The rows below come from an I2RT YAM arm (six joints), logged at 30 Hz.
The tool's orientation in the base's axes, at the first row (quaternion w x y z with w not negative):
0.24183, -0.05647, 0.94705, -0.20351
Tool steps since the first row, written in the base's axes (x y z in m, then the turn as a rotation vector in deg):
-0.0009, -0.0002, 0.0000, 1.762, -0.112, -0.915
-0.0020, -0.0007, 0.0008, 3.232, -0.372, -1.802
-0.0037, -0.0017, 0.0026, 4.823, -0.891, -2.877
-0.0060, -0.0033, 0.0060, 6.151, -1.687, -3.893
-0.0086, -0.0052, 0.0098, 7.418, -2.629, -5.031
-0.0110, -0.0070, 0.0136, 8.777, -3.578, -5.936
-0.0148, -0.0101, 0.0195, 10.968, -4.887, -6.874
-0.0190, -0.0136, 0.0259, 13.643, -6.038, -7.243
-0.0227, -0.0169, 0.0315, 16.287, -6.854, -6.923
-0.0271, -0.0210, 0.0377, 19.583, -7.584, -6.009
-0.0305, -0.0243, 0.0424, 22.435, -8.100, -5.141
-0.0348, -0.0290, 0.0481, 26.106, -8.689, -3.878
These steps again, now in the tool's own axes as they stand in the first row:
0.0008, -0.0002, -0.0004, -1.124, 0.261, 1.620
0.0015, -0.0010, -0.0014, -1.973, 0.377, 3.130
0.0025, -0.0026, -0.0033, -2.793, 0.335, 4.941
0.0033, -0.0054, -0.0065, -3.352, 0.018, 6.678
0.0043, -0.0087, -0.0101, -3.774, -0.381, 8.536
0.0052, -0.0119, -0.0137, -4.377, -0.883, 10.254
0.0066, -0.0171, -0.0191, -5.621, -1.707, 12.527
0.0082, -0.0229, -0.0250, -7.569, -2.626, 14.521
0.0097, -0.0282, -0.0301, -9.858, -3.524, 15.829
0.0117, -0.0345, -0.0357, -12.996, -4.594, 16.945
0.0133, -0.0394, -0.0399, -15.767, -5.447, 17.807
0.0155, -0.0460, -0.0448, -19.414, -6.536, 18.773

